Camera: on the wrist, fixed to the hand. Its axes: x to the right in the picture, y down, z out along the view.
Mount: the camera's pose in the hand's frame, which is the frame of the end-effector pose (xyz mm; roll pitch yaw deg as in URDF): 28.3 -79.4 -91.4 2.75 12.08 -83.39
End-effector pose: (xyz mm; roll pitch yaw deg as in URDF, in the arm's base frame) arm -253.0 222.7 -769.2 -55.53 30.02 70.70
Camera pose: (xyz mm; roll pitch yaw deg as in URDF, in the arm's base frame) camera -129.1 212.6 -771.5 -40.51 -32.31 11.98
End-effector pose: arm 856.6 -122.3 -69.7 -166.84 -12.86 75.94
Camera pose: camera 802.7 -104.9 41.0 170.18 -26.06 164.97
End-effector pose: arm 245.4 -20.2 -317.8 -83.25 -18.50 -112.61
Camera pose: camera 151.0 13.5 -244.2 36.25 -68.00 126.65
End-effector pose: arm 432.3 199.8 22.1 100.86 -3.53 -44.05
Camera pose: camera 528.1 252.8 -36.8 158.50 64.94 22.49
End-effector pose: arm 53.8 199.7 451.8 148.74 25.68 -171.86
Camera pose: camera 29.0 79.7 472.8 -153.62 19.99 -79.45
